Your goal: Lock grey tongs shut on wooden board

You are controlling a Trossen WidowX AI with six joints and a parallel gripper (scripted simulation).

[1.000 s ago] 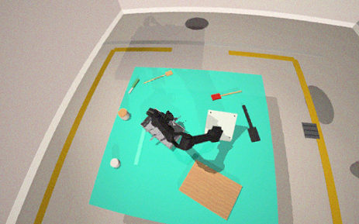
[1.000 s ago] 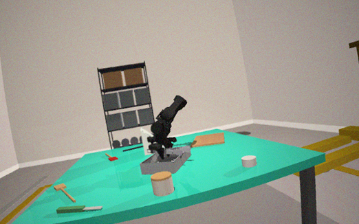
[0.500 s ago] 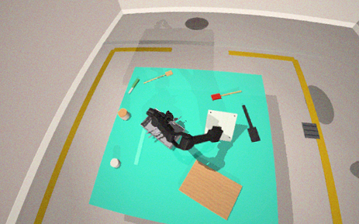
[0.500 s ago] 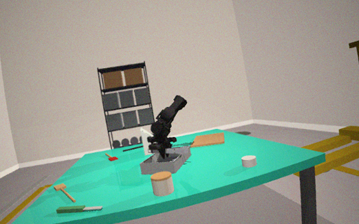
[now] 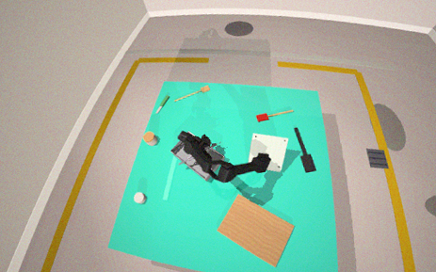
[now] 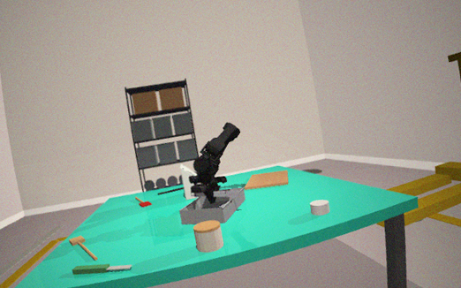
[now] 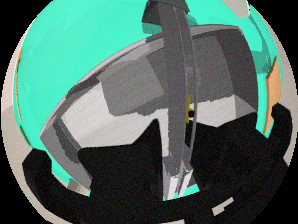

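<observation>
My gripper tip is 3 cm short of the grey roasting tin and 1 cm to the right of it. The rest, counted from my gripper tip: red spatula: 43 cm behind, 38 cm to the right, 2 cm below; wooden board: 38 cm behind, 38 cm to the left, 2 cm below; white puck: 33 cm ahead, 34 cm to the left, 1 cm below.
</observation>
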